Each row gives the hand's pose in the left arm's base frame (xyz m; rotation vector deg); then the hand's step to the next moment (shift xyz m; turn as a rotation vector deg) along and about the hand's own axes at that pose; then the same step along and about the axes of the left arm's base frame.
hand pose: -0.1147 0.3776 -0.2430 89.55 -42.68 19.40
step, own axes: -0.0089 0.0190 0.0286 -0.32 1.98 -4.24
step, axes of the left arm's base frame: -0.0247 -0.0249 0.0050 -0.60 4.22 1.96
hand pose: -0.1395 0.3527 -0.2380 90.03 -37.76 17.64
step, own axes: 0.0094 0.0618 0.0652 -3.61 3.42 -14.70
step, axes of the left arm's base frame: -0.0404 -0.0651 0.0478 -2.07 15.16 2.58
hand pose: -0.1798 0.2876 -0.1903 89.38 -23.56 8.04
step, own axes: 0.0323 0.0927 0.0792 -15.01 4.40 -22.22
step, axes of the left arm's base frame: -0.0151 -0.0818 0.0949 -11.70 24.53 -0.09
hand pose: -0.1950 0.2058 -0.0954 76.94 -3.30 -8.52
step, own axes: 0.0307 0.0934 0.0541 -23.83 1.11 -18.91
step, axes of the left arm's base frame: 0.0304 -0.0362 0.1018 -21.08 21.85 -2.15
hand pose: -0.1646 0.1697 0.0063 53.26 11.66 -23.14
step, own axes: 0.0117 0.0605 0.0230 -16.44 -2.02 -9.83
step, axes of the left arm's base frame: 0.0361 0.0105 0.0540 -15.73 10.99 -1.65
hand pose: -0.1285 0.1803 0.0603 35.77 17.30 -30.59
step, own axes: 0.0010 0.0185 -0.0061 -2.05 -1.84 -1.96
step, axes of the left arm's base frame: 0.0105 0.0161 0.0036 -2.93 0.74 -1.52
